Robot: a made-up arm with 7 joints. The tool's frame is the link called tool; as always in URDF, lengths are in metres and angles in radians. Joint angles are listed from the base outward. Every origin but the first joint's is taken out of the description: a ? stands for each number. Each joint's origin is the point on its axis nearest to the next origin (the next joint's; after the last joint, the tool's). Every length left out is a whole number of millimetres.
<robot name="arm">
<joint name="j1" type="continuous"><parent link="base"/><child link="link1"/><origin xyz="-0.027 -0.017 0.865" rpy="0 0 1.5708"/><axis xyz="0 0 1"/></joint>
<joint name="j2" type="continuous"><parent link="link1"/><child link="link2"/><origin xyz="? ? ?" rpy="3.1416 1.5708 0"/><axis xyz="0 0 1"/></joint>
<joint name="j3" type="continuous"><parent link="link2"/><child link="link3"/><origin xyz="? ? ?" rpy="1.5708 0 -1.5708"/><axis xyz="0 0 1"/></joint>
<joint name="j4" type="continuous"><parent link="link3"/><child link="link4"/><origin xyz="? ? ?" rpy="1.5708 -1.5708 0"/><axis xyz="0 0 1"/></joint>
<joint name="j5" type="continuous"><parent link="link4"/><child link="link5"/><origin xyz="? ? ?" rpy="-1.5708 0 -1.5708"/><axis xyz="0 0 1"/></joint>
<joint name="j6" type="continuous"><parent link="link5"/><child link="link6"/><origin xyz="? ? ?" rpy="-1.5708 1.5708 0"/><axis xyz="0 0 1"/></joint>
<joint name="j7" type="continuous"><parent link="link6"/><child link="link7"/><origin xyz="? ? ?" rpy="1.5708 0 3.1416"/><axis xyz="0 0 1"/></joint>
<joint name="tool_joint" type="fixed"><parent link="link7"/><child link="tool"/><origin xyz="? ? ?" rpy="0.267 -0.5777 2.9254"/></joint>
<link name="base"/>
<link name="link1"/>
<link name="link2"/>
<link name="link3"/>
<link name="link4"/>
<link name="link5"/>
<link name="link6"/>
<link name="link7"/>
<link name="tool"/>
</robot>
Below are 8 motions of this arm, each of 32 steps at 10 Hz.
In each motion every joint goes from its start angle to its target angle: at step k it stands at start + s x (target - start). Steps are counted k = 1, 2, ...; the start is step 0. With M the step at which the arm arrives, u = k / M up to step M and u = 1 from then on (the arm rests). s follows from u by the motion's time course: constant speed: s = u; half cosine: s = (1 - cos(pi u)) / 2; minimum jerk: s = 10 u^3 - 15 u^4 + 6 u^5.
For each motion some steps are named. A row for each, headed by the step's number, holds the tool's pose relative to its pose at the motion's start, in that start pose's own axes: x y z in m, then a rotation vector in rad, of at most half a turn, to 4 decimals.
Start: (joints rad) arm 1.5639 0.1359 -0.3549 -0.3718 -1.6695 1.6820 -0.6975
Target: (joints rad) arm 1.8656 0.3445 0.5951 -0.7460 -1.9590 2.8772 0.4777
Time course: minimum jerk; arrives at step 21
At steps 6, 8, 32:
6: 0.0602 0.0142 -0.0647 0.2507 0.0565 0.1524
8: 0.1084 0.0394 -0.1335 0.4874 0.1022 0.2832
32: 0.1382 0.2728 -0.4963 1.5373 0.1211 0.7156

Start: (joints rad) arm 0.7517 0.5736 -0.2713 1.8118 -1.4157 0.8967 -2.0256
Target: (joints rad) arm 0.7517 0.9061 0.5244 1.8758 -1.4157 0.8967 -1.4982
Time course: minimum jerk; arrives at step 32
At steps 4, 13, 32:
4: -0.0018 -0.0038 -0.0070 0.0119 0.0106 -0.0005
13: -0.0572 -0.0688 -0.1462 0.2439 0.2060 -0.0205
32: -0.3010 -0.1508 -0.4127 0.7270 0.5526 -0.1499

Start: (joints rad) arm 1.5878 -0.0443 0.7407 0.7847 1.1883 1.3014 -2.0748
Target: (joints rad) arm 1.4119 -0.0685 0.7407 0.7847 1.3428 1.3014 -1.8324
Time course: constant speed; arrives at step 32
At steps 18, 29, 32:
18: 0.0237 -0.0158 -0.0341 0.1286 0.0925 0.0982
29: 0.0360 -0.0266 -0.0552 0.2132 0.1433 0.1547
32: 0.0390 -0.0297 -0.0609 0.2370 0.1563 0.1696

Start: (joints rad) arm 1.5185 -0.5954 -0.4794 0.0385 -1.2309 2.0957 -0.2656
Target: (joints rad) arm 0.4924 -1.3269 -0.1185 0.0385 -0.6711 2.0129 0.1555
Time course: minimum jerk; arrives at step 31
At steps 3, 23, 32:
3: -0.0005 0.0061 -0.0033 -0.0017 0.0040 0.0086
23: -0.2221 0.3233 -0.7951 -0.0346 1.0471 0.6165
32: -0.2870 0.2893 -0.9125 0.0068 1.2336 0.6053

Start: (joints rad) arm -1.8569 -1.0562 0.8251 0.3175 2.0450 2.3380 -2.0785
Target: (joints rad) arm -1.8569 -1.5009 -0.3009 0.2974 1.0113 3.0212 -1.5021
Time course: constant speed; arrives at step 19
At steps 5, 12, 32:
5: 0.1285 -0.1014 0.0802 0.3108 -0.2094 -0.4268
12: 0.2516 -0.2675 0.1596 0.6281 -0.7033 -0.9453
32: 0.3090 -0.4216 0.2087 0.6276 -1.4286 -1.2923

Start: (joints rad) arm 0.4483 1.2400 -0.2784 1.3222 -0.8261 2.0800 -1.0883
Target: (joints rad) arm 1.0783 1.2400 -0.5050 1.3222 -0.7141 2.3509 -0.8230
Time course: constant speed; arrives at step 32
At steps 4, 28, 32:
4: 0.0172 0.0374 -0.0441 0.0704 0.0567 0.0673
28: 0.0124 0.3119 -0.2787 0.4805 0.4103 0.4396
32: -0.0067 0.3618 -0.3098 0.5463 0.4715 0.4959

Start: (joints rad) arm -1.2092 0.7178 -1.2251 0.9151 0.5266 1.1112 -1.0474
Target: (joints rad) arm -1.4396 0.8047 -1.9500 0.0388 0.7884 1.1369 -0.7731
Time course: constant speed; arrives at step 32
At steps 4, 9, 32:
4: -0.0494 -0.0815 -0.0178 0.1364 -0.0500 -0.0729
9: -0.1253 -0.1687 -0.0493 0.2891 -0.1274 -0.1701
32: -0.5667 -0.2831 -0.2365 0.6631 -0.6109 -0.6882

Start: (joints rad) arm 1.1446 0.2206 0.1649 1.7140 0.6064 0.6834 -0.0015
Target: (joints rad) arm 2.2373 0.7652 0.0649 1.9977 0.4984 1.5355 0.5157
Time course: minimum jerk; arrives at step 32
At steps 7, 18, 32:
7: 0.0064 0.0328 -0.0127 -0.0388 -0.0452 0.0137
18: 0.0573 0.1849 -0.1530 -0.4139 -0.2933 0.3170
32: 0.0840 0.2011 -0.2520 -0.7137 -0.3010 0.7132

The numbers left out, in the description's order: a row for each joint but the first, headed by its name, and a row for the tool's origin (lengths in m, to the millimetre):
j2: -0.074 0.025 0
j3: -0.455 0.016 0
j4: -0.023 -0.038 0
j5: 0.521 -0.007 0
j6: -0.001 0.085 0
j7: -0.039 -0.001 0
tool: -0.029 0.021 0

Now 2 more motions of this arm.
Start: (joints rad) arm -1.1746 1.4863 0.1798 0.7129 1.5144 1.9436 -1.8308
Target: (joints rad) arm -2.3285 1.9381 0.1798 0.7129 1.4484 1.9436 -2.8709
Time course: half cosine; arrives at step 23
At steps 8, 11, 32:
8: -0.2028 0.1641 -0.0453 -0.3439 -0.3509 -0.2553
11: -0.3432 0.2805 -0.1370 -0.5544 -0.6317 -0.4295
32: -0.6330 0.4781 -0.6026 -0.9083 -1.5038 -0.8149

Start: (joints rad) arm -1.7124 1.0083 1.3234 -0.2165 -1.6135 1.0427 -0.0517
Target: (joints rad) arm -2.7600 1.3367 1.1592 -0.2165 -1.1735 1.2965 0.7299
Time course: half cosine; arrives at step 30
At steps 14, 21, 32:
14: -0.3378 0.3046 -0.1180 -0.1575 -0.3447 0.3715
21: -0.5269 0.5288 -0.3567 -0.4224 -0.4569 0.7177
32: -0.5978 0.6342 -0.5484 -0.6269 -0.4378 0.9217

